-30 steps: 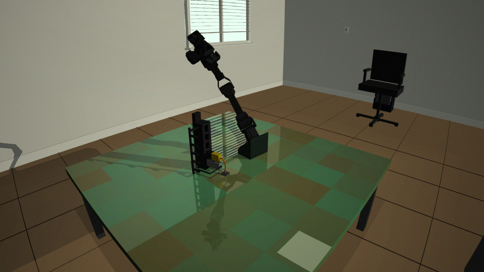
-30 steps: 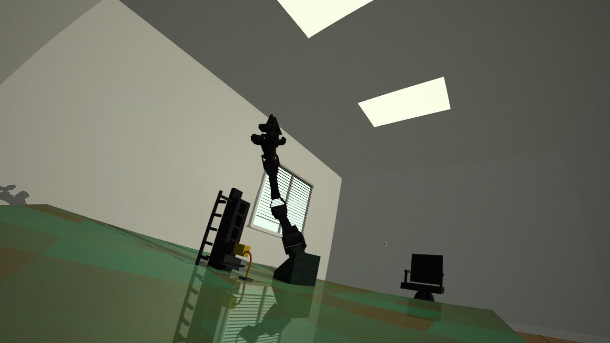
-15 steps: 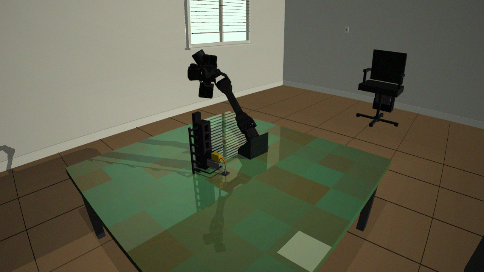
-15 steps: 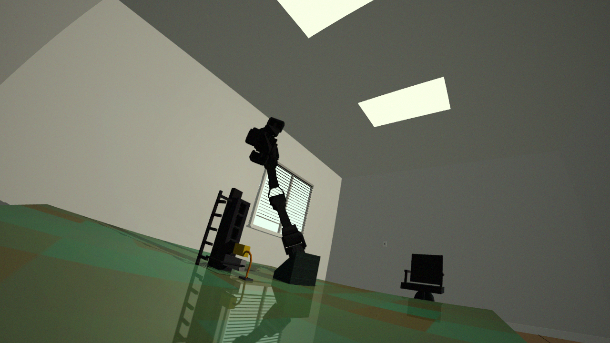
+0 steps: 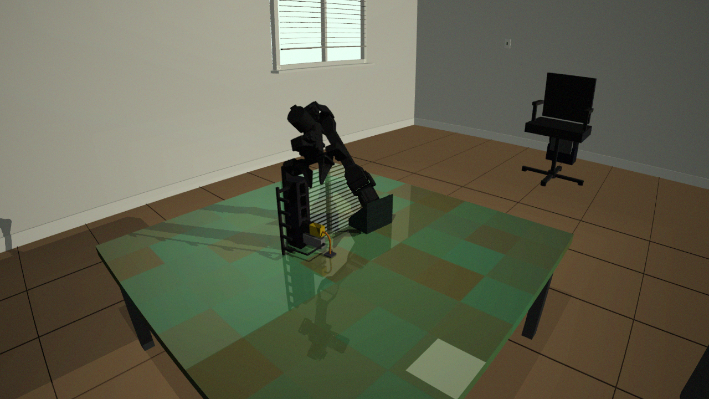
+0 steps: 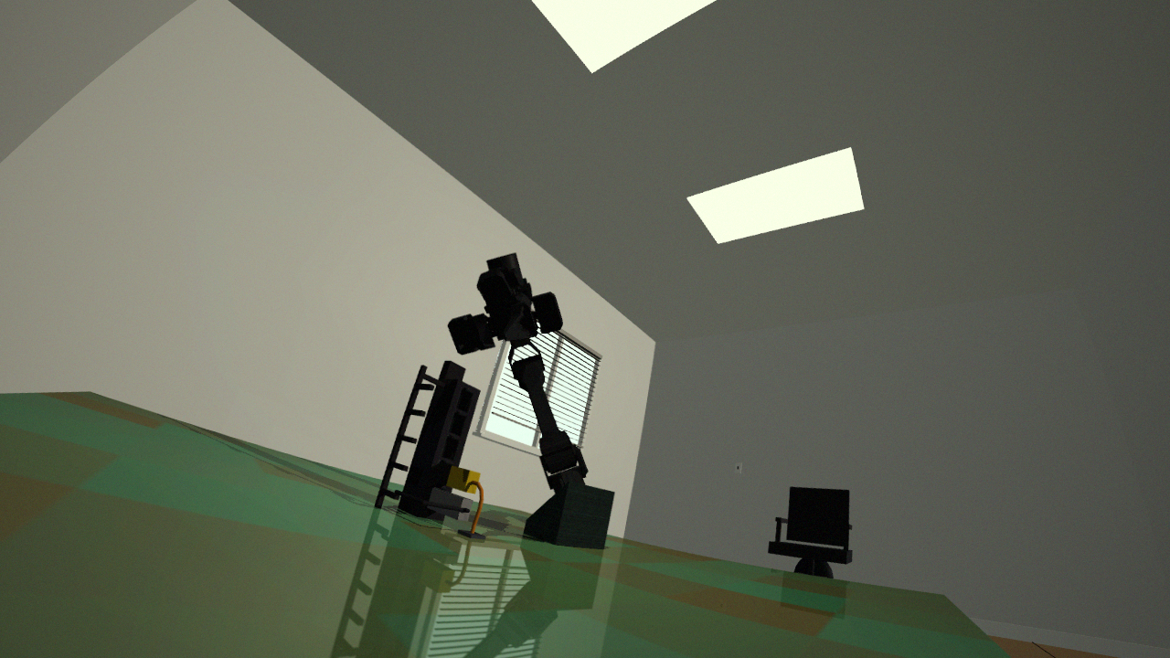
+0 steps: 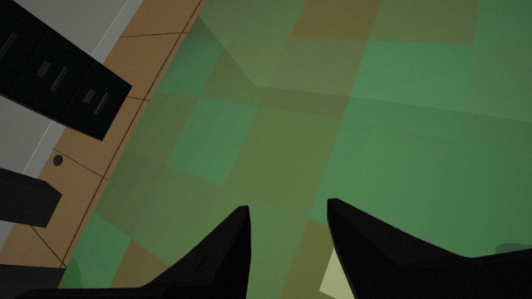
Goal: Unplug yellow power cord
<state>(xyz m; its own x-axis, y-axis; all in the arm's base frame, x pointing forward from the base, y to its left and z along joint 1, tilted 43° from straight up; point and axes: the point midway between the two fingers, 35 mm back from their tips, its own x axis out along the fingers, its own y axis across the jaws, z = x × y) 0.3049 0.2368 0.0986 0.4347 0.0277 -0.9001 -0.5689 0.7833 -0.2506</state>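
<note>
The yellow plug lies 60 mm behind my gripper tip, 120 mm to the right of it and 190 mm below it.
</note>
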